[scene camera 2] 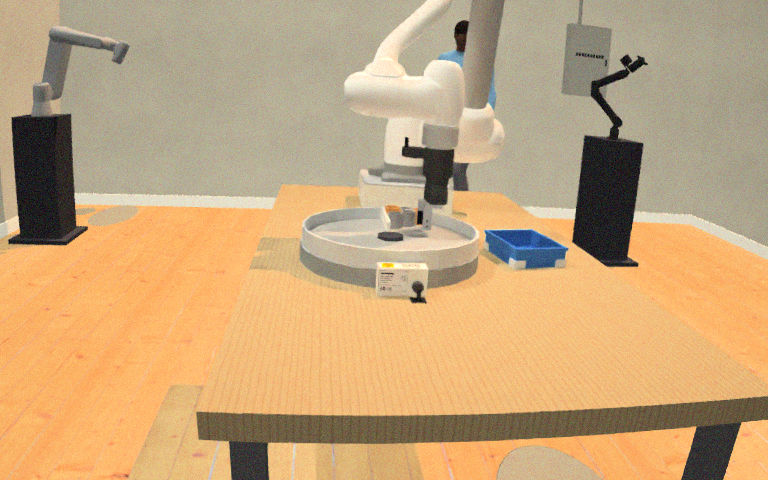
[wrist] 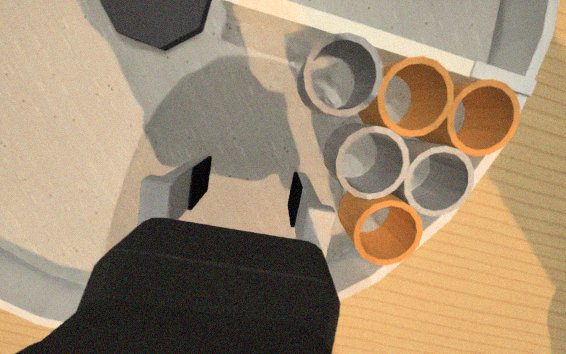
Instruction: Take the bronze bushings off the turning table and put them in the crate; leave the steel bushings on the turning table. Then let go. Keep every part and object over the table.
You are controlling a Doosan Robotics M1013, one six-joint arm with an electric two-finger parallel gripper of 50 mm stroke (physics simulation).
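Where they show: gripper, fingertip midpoint: (scene camera 2: 423, 226) (wrist: 250, 181); arm's base, link origin: (scene camera 2: 405, 179).
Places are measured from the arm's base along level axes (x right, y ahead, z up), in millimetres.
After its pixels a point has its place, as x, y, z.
My gripper (scene camera 2: 424, 220) @(37, 564, -29) (wrist: 250, 181) @(37, 564, -29) is open and empty, low inside the rim of the turning table (scene camera 2: 339, 247) @(260, 806, -19) (wrist: 50, 125) @(39, 692, -40). In the wrist view it is left of a cluster of upright, hollow bushings. Three are bronze: one (wrist: 433, 100) @(107, 477, -15) at the dividing wall, one (wrist: 492, 120) @(106, 439, -16) at the wall and rim, and one (wrist: 397, 245) @(23, 470, -12) nearest the right finger, by the rim. Three are steel: one (wrist: 366, 65) @(115, 519, -14) at the wall's inner part and two (wrist: 387, 165) @(67, 488, -20) (wrist: 447, 186) @(64, 450, -17) in the middle. The gripper partly hides the cluster in the scene view. The blue crate (scene camera 2: 535, 258) @(-222, 694, -68) stands right of the turning table.
A dividing wall (wrist: 350, 27) @(129, 533, -11) runs from near the dark hub (scene camera 2: 390, 236) @(132, 654, -32) (wrist: 160, 20) @(113, 632, -32) to the rim. A white box (scene camera 2: 393, 283) @(154, 892, -66) and a small black stand (scene camera 2: 417, 288) @(109, 917, -68) are in front of the turning table. The arm's base (scene camera 2: 376, 192) @(111, 130, -26) is behind it.
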